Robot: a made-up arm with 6 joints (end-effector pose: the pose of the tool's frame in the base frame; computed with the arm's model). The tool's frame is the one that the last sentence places. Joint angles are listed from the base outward.
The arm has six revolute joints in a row. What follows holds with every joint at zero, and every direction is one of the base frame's. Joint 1 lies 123.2 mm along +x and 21.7 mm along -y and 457.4 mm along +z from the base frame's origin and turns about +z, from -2.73 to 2.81 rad. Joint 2 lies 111.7 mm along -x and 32.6 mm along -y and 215.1 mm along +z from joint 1 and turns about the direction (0.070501, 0.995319, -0.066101), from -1.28 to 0.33 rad. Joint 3 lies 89.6 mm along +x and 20 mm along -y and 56.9 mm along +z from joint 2 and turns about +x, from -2.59 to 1.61 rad. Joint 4 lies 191.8 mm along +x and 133.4 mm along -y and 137 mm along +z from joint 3 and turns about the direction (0.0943, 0.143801, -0.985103), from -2.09 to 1.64 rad. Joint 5 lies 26.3 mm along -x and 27.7 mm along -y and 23.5 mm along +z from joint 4 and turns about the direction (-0.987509, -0.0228, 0.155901), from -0.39 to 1.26 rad. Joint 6 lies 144.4 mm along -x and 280.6 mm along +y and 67.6 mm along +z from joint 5 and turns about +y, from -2.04 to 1.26 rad. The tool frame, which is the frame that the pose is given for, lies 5.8 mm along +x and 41.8 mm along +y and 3.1 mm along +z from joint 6; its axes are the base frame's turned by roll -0.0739, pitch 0.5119 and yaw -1.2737 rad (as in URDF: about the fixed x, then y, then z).
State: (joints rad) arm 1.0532 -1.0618 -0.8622 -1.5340 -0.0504 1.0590
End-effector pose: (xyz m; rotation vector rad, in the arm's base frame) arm -0.0094 -0.4701 0.8355 -1.0849 -0.9929 -0.4185
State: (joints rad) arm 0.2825 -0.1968 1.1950 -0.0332 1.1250 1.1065
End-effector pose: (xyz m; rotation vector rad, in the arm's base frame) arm 0.0624 -0.0023 0.7126 -0.4372 1.0364 -0.8973
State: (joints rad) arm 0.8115 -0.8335 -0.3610 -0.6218 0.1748 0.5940
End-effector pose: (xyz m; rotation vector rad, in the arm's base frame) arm -0.0667 -0.2100 0.7663 -0.2387 -0.4228 -0.3309
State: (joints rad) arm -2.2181 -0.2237 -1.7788 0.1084 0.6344 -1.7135
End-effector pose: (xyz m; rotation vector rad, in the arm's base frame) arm 0.0810 -0.0030 0.6016 -1.5962 0.5182 -1.1578
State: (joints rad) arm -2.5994 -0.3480 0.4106 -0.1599 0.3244 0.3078
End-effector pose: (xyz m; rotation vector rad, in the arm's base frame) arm 0.2476 0.0259 0.8913 -0.5736 0.2027 2.6193
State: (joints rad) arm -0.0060 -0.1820 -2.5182 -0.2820 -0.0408 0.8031
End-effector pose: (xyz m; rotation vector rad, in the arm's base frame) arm 0.0850 -0.0307 0.4962 -2.0666 -0.9722 -2.0642
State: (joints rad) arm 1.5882 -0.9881 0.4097 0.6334 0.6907 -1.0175
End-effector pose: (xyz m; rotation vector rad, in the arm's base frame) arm -0.0129 -0.1465 0.9716 1.4453 -0.1002 0.2901
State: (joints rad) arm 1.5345 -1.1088 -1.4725 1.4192 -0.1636 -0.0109
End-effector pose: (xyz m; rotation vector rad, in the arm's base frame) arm -0.1825 0.0682 1.1512 1.9463 -0.2072 -0.9271
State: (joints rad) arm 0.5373 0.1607 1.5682 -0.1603 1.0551 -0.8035
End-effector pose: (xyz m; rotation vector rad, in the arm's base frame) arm 0.0632 -0.0282 0.7232 1.1759 0.2825 -0.5009
